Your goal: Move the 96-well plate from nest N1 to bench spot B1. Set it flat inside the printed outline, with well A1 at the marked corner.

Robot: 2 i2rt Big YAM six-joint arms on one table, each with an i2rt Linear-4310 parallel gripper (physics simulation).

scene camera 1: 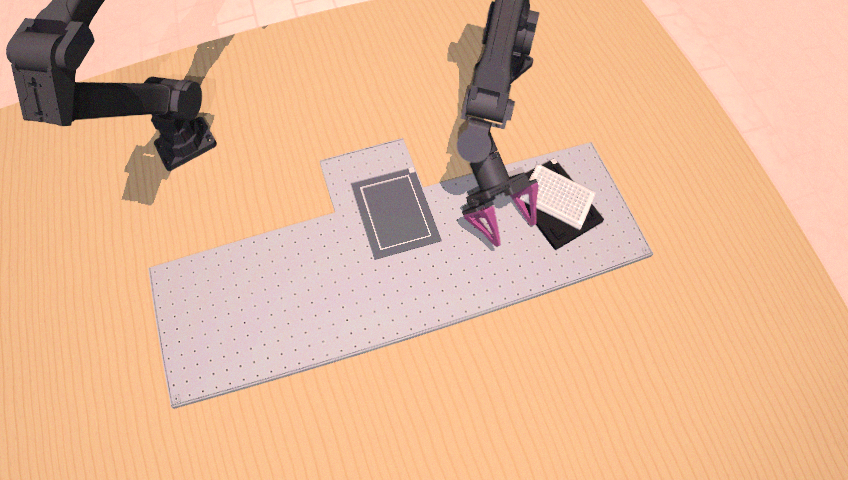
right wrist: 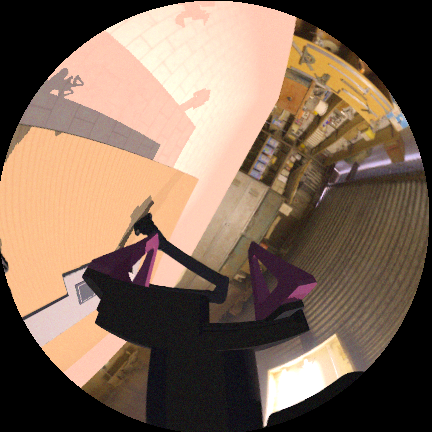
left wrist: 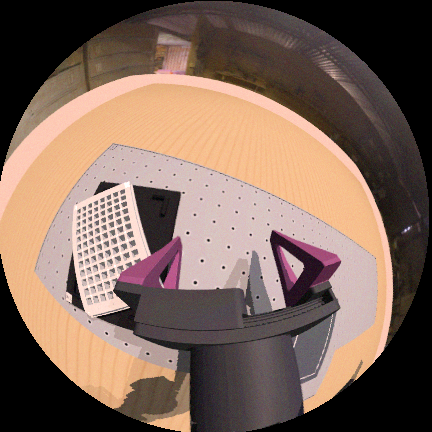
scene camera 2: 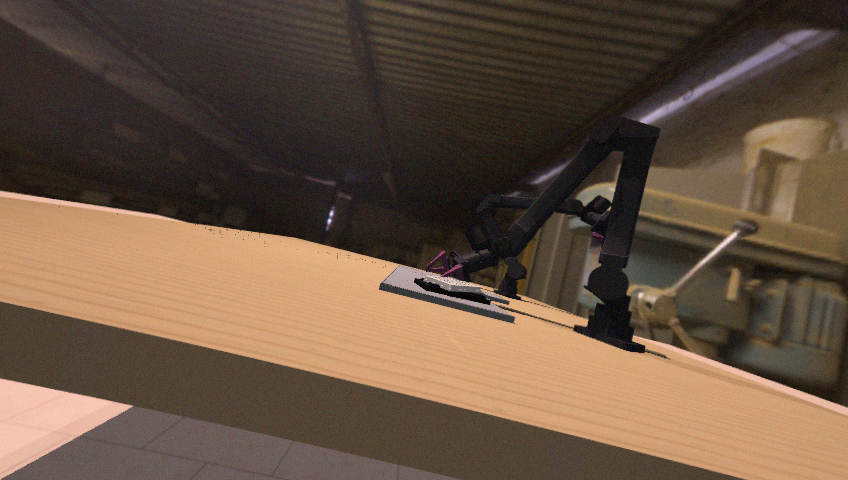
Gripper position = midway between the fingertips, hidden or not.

The left gripper (scene camera 1: 516, 235) is open and touches a black nest (left wrist: 157, 208) and a white well plate (scene camera 1: 558, 196). The right gripper (right wrist: 204, 242) is open, with nothing in its grasp. Also in view: a dark B1 pad with white outline (left wrist: 310, 346).
The white well plate is seen too in the left wrist view (left wrist: 107, 237). The left gripper is seen too in the left wrist view (left wrist: 226, 238) and in scene camera 2 (scene camera 2: 430, 275).
